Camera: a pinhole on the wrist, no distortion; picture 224 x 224 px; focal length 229.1 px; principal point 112.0 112.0 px. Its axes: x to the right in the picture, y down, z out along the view. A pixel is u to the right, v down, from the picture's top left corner.
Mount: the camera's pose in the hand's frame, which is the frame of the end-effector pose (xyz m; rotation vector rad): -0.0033 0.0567 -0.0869 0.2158 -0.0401 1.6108
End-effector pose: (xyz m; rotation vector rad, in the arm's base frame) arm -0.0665 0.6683 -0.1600 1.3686 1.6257 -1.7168
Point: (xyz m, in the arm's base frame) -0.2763 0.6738 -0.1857
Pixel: outside the picture
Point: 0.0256 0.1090 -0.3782
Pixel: outside the picture
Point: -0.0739 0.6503 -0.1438
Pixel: 11.5 168.9
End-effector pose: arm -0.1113 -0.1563 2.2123 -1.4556 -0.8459 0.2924
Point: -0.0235 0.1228 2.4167
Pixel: outside the picture
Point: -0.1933 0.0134 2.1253
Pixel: 169.0 111.7
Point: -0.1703 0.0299 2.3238
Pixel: 20.5 45.1
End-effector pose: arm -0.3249 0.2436 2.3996 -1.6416 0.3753 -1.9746
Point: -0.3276 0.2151 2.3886
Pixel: 69.2 109.9
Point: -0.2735 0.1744 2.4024
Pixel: 164.0 66.8
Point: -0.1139 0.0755 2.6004
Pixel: outside the picture
